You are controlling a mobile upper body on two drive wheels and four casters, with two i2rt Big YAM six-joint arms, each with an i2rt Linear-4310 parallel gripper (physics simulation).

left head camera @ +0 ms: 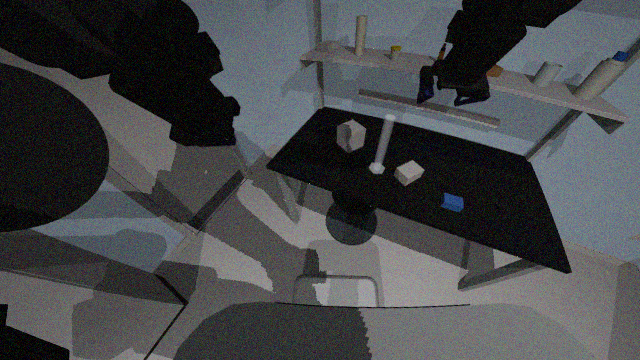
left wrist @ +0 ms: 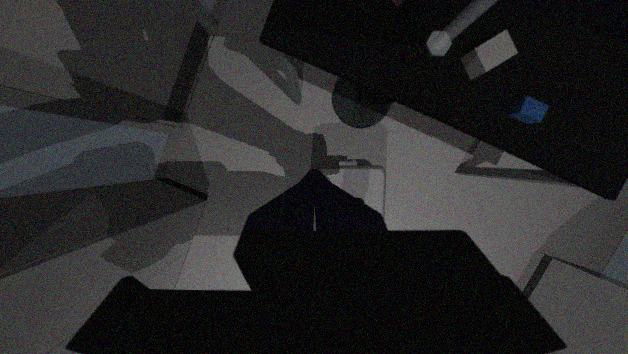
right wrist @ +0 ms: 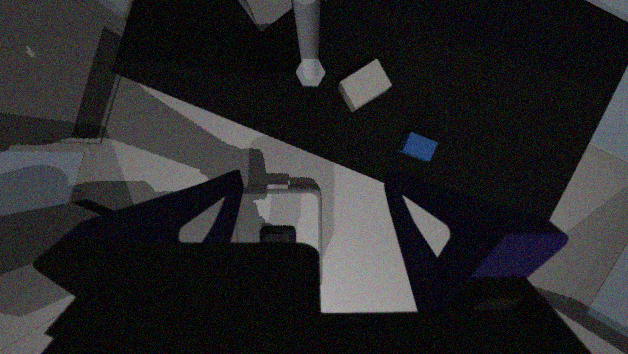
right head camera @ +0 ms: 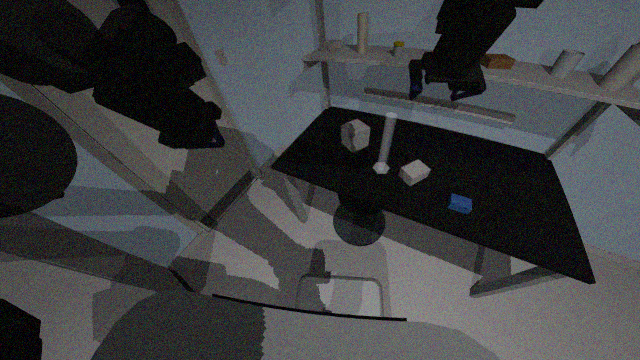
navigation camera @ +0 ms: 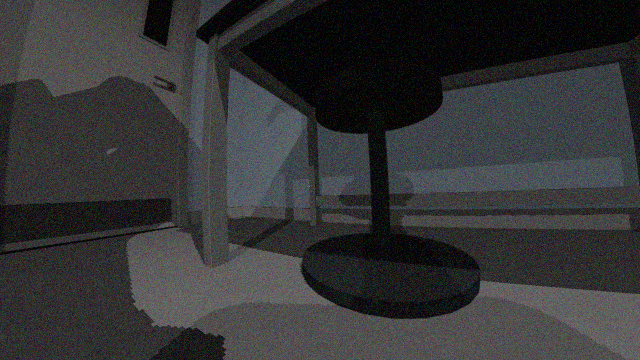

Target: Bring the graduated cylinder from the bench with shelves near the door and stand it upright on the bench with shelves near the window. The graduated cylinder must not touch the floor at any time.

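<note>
The graduated cylinder, pale with a hexagonal base, stands upright on a black-topped bench. A shelf board runs above the bench's back. My right gripper is open and empty, high up and apart from the cylinder; it overlaps the shelf in the head views. My left gripper is shut on nothing, left of the bench. The other bench cannot be made out.
A faceted grey object, a white box and a blue block lie near the cylinder. A stool base stands at the bench's front. A dark round top is at far left. The shelf holds several containers.
</note>
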